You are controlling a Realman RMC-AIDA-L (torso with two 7-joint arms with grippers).
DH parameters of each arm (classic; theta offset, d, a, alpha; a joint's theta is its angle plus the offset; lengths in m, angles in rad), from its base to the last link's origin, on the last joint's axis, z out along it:
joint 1: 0 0.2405 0 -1.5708
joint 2: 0 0 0 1.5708
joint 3: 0 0.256 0 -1.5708
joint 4: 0 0 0 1.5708
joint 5: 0 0.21 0 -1.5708
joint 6: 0 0 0 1.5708
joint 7: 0 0.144 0 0
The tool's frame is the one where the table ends.
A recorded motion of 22 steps. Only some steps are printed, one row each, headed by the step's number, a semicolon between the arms.
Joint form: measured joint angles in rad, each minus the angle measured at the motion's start. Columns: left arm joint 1, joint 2, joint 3, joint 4, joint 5, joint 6, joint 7; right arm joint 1, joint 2, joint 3, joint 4, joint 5, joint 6, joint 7.
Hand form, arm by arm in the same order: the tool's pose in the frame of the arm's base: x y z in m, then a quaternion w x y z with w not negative. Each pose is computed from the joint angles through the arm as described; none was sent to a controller.
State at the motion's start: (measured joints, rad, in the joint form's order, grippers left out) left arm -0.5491 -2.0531 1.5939 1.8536 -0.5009 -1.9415 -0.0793; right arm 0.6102 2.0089 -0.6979 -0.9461 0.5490 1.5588 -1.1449
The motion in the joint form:
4: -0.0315 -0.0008 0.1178 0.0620 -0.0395 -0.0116 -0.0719; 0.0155 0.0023 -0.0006 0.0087 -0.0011 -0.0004 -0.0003
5: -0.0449 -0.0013 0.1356 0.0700 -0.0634 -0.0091 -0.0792; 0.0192 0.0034 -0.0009 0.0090 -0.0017 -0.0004 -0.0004
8: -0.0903 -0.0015 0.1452 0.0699 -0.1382 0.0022 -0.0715; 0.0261 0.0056 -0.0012 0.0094 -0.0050 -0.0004 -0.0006
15: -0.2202 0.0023 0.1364 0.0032 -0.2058 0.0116 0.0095; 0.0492 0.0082 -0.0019 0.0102 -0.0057 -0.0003 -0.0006
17: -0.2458 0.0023 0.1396 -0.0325 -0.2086 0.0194 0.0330; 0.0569 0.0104 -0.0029 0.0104 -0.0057 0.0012 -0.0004
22: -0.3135 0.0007 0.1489 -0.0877 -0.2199 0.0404 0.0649; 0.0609 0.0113 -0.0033 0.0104 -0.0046 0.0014 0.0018
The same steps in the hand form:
4: -0.0981 0.2728 0.0127 0.21090 -0.86032 -0.40891 0.21947; 0.2910 0.3588 0.0599 0.16222 -0.90550 0.38898 -0.04955
5: -0.0909 0.2694 0.0088 0.20033 -0.86915 -0.39661 0.21711; 0.2896 0.3597 0.0593 0.16166 -0.90630 0.38735 -0.04938
8: -0.0726 0.2654 0.0023 0.16871 -0.89202 -0.36548 0.20557; 0.2872 0.3612 0.0583 0.16071 -0.90766 0.38447 -0.05000
15: -0.0437 0.2729 -0.0047 0.13691 -0.92338 -0.29078 0.20991; 0.2786 0.3673 0.0569 0.15965 -0.91224 0.37418 -0.04808
17: -0.0413 0.2765 -0.0083 0.13161 -0.92606 -0.27902 0.21733; 0.2753 0.3690 0.0557 0.15787 -0.91400 0.37074 -0.04729
22: -0.0282 0.2820 -0.0157 0.12379 -0.93469 -0.24753 0.22308; 0.2735 0.3700 0.0553 0.15742 -0.91451 0.36981 -0.04618

